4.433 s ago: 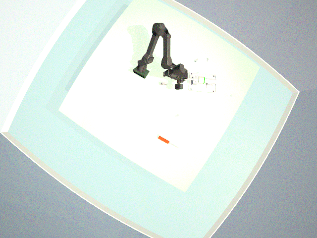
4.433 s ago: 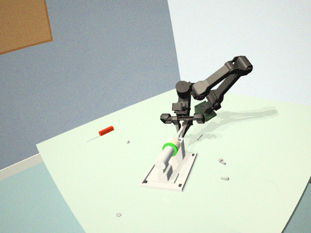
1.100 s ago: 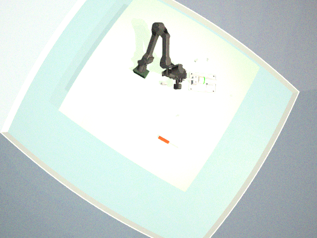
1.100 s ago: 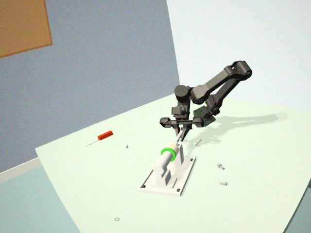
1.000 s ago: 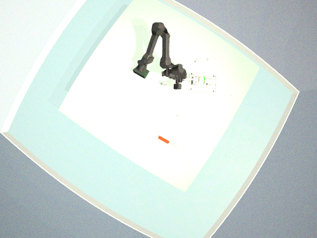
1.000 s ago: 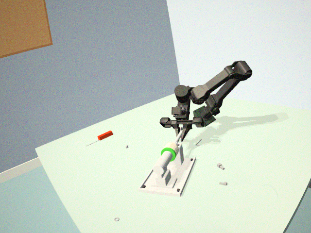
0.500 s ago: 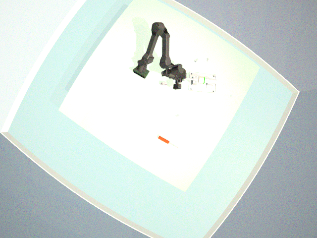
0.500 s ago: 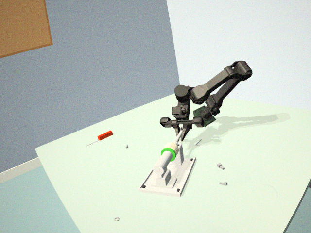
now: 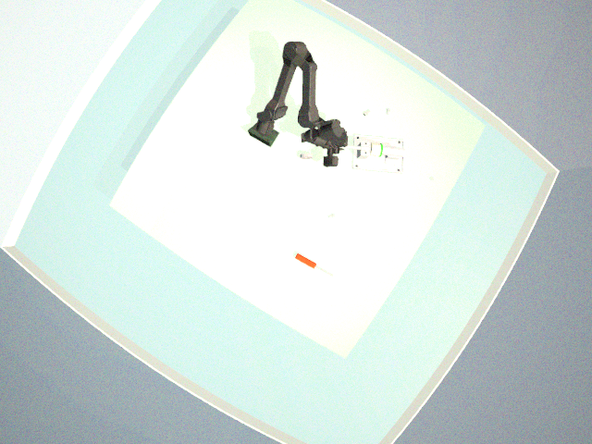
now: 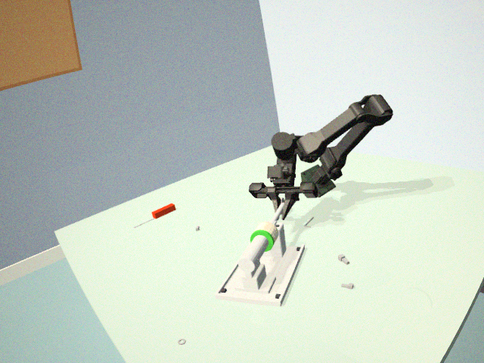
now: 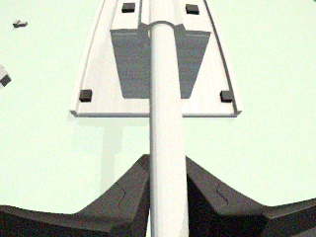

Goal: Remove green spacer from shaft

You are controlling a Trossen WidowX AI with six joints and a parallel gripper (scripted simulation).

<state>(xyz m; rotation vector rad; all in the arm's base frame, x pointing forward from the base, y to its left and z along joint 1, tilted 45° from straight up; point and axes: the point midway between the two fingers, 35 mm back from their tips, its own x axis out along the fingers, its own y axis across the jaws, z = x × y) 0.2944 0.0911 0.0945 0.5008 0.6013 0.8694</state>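
Right now my gripper tip is 40 mm short of the shaft, 30 mm to the right of it and 20 mm below it. The rest, counted from my gripper tip: green spacer: 120 mm ahead, 80 mm to the left, 20 mm above; cream spacer: 90 mm ahead, 60 mm to the left, 20 mm above.
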